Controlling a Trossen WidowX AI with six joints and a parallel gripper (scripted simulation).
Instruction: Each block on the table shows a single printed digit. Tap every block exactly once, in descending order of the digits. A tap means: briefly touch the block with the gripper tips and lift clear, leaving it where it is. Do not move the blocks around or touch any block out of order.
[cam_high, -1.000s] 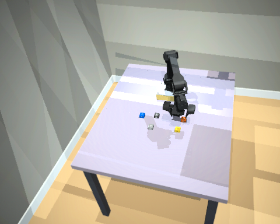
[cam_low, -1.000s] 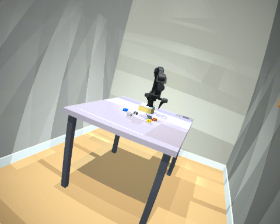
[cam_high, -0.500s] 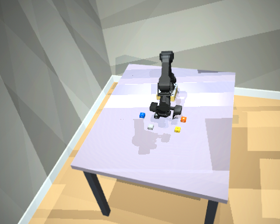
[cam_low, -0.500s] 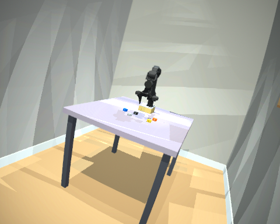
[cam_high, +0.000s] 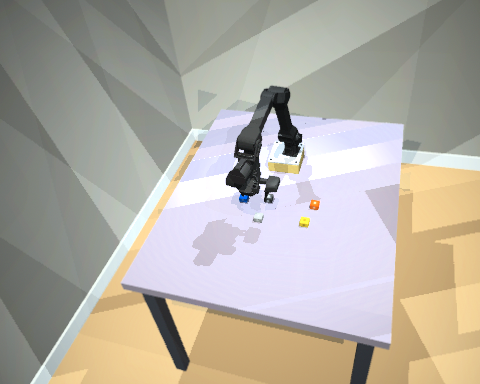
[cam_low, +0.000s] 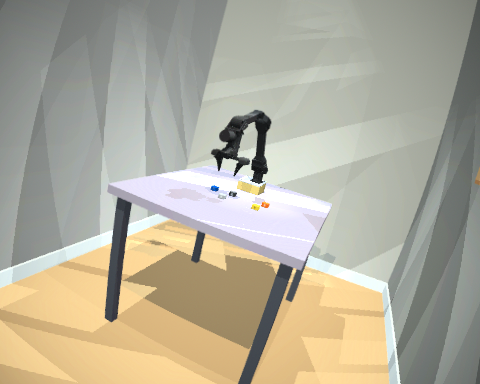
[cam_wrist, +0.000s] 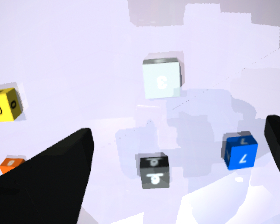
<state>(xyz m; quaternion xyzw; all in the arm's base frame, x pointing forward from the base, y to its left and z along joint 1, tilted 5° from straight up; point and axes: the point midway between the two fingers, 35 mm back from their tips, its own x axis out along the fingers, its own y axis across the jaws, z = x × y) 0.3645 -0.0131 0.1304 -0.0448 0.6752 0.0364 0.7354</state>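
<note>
Right now the orange block is 140 mm behind my gripper tip, 190 mm to the left of it and 120 mm below it. Also, from my gripper tip: blue block 90 mm behind, 90 mm to the right, 120 mm below; dark grey block 120 mm behind, 120 mm below; yellow block 40 mm behind, 180 mm to the left, 120 mm below.
</note>
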